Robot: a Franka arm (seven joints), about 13 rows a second.
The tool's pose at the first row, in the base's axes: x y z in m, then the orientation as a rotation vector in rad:
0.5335 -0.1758 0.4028 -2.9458 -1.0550 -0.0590
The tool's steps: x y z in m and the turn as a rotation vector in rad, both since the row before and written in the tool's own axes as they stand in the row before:
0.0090 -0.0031 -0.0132 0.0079 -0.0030 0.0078
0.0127 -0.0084 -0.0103 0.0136 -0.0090 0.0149
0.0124 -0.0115 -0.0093 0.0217 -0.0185 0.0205
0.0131 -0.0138 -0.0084 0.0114 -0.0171 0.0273
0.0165 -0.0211 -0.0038 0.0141 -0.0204 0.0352
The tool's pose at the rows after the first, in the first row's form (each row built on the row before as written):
0.5381 -0.1680 0.4163 -2.9438 -1.0416 -0.0502
0.5424 -0.1538 0.4271 -2.9421 -1.0169 -0.0296
0.5450 -0.1374 0.4370 -2.9383 -0.9828 0.0091
0.5473 -0.1188 0.4461 -2.9460 -0.9415 0.0407
0.5487 -0.0922 0.4509 -2.9547 -0.8881 0.0785

